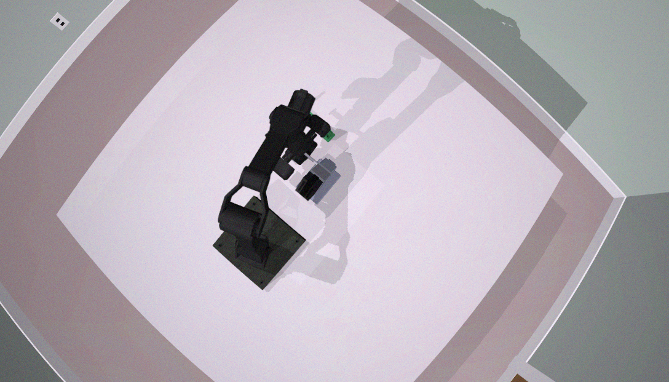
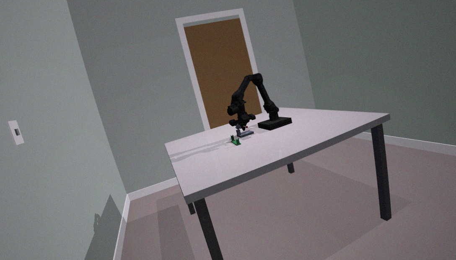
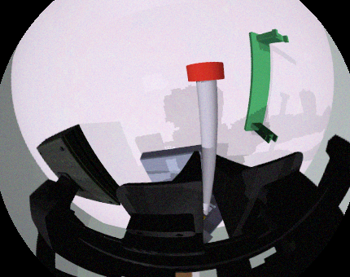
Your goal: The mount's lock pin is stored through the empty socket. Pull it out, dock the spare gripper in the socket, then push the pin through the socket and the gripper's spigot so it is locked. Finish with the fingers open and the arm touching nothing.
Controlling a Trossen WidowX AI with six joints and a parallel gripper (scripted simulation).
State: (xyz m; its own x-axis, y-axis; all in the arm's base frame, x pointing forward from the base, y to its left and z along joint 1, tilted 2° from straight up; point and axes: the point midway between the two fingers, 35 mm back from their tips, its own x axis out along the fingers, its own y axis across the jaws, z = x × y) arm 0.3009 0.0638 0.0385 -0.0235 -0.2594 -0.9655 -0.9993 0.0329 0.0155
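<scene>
Right now my gripper tip is 60 mm to the left of the mount and 10 mm past it. Round my gripper tip: spare gripper: 70 mm to the right, 60 mm above, 40 mm behind; green cradle: 100 mm ahead, 50 mm to the left, 30 mm below.
</scene>
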